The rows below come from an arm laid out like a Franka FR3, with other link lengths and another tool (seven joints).
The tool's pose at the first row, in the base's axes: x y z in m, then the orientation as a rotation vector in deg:
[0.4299 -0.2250 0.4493 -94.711 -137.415 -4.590]
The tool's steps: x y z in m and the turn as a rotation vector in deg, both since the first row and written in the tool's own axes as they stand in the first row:
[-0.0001 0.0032 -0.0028 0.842 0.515 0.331]
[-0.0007 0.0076 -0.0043 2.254 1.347 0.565]
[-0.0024 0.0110 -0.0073 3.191 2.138 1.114]
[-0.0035 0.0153 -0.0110 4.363 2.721 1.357]
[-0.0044 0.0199 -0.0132 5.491 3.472 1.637]
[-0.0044 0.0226 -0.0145 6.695 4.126 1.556]
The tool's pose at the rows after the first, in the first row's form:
[0.4333 -0.2244 0.4517 -94.514 -136.464 -3.933]
[0.4379 -0.2236 0.4527 -93.813 -135.162 -2.871]
[0.4421 -0.2245 0.4550 -93.699 -133.793 -2.302]
[0.4470 -0.2245 0.4580 -93.208 -132.746 -1.345]
[0.4519 -0.2241 0.4595 -92.704 -131.561 -0.580]
[0.4546 -0.2233 0.4606 -91.792 -130.715 0.285]

